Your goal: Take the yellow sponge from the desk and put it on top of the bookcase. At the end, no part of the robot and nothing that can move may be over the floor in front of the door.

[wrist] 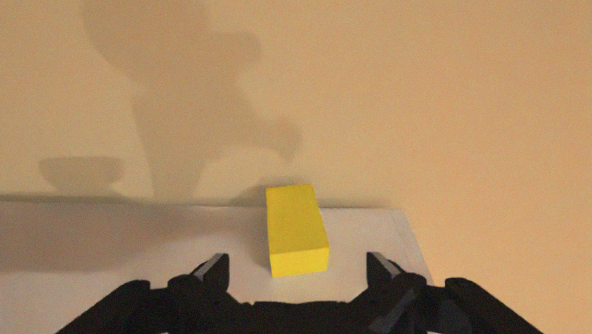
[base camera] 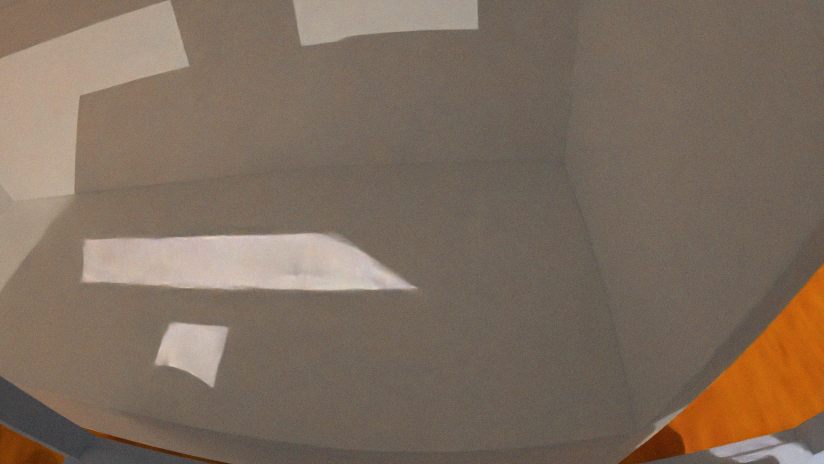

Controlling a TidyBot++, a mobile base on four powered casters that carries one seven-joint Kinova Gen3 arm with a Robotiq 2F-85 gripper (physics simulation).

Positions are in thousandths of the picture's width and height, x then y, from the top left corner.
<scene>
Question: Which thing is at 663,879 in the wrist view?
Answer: The gripper.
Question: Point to a white bookcase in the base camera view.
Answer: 281,499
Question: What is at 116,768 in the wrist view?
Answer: A white bookcase.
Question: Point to a yellow sponge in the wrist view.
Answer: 504,732
</scene>
